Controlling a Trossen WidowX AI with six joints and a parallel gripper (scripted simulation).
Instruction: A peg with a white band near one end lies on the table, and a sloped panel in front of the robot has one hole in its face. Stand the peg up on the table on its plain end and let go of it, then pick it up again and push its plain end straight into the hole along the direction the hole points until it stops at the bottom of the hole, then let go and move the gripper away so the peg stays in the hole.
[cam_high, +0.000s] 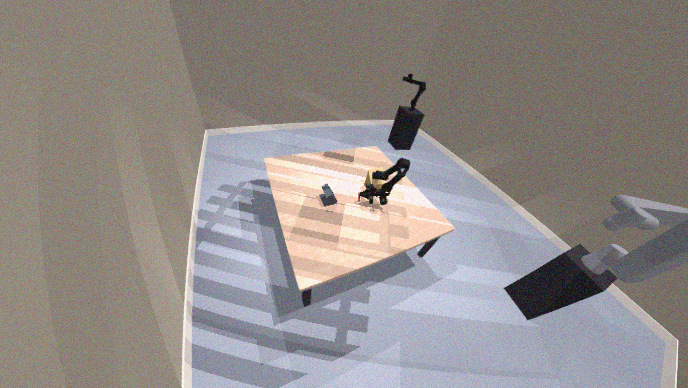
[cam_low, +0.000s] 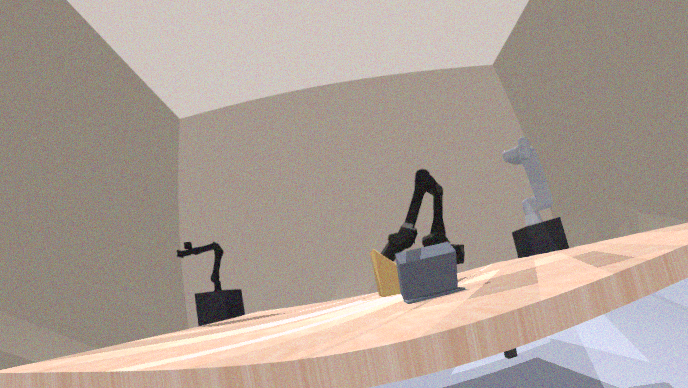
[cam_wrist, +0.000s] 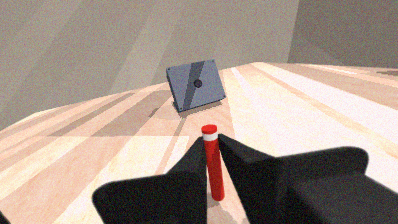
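Right now my gripper tip is 10 mm above the red peg. The rest, counted from my gripper tip: sloped panel 230 mm ahead, 50 mm to the right, 20 mm below.
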